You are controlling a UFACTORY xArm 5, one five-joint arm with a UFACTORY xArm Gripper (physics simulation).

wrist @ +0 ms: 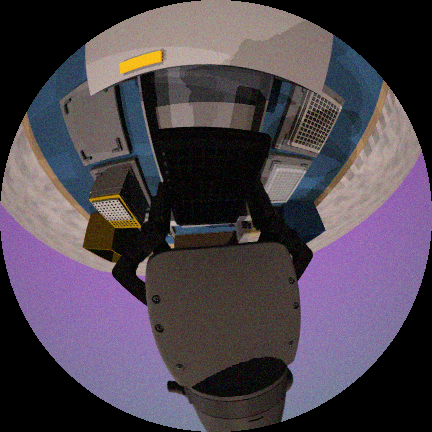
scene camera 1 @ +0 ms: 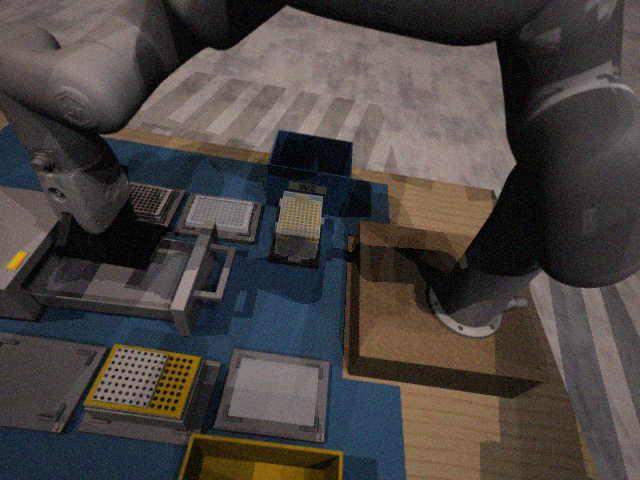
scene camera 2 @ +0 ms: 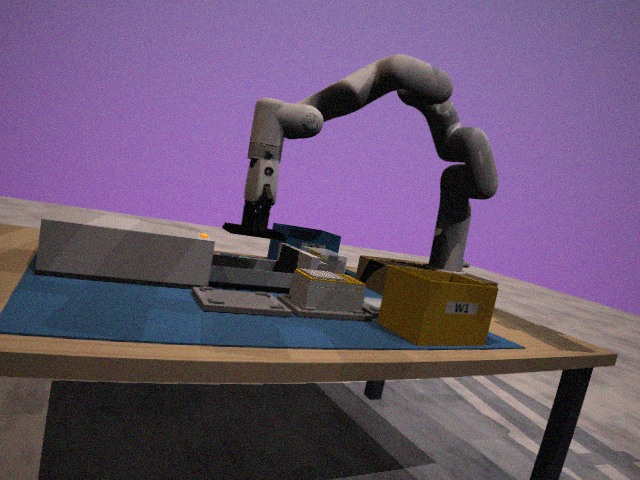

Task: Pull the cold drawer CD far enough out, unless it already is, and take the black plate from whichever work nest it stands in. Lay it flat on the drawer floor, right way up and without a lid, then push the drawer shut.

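Places are measured from the arm's base along level axes (x ahead, y left, z up), in centimetres.
Where they show: gripper, fingertip midpoint: (wrist: 209, 189) (scene camera 1: 114, 238) (scene camera 2: 253, 230); arm's base, origin of the base link: (scene camera 1: 462, 305) (scene camera 2: 443, 271).
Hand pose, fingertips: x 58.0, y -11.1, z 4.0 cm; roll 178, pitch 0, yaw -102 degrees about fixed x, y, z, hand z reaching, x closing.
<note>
Each offset is from my fingertips to the top centre of the thing.
My gripper (scene camera 2: 255, 223) (wrist: 209, 189) is shut on the black plate {dx -0.2, dy +0.1, dz +0.6 cm} (scene camera 1: 116, 245) (scene camera 2: 248, 229) (wrist: 212, 170), with one finger on each side of it. The plate hangs roughly level above the open drawer (scene camera 1: 187, 289) (scene camera 2: 248, 277) (wrist: 200, 117), a little over its rim in scene camera 2. No lid shows on the plate. The drawer is pulled out from its grey cabinet (scene camera 1: 23, 222) (scene camera 2: 124, 253) (wrist: 210, 40); its visible floor holds no plate. The part under the held plate is hidden. The fingertips are hard to see in scene camera 1.
Beside the drawer stand a brown plate {dx +3.2, dy -19.6, dz -9.8 cm} (scene camera 1: 149, 200) (wrist: 317, 121) and a white plate {dx -14.3, dy -16.0, dz -9.8 cm} (scene camera 1: 219, 212) (wrist: 286, 181). A yellow-topped box {dx -7.5, dy +20.5, dz -4.8 cm} (scene camera 1: 142, 382) (scene camera 2: 328, 289), an empty nest {dx +10.1, dy +17.2, dz -10.6 cm} (scene camera 1: 43, 379), a clear-lidded stack {dx -30.9, dy -11.2, dz -4.7 cm} (scene camera 1: 298, 227) and bins W2 {dx -34.2, dy -25.8, dz -0.4 cm} (scene camera 1: 310, 178) and W1 {dx -22.7, dy +37.0, dz -0.4 cm} (scene camera 2: 413, 310) stand around.
</note>
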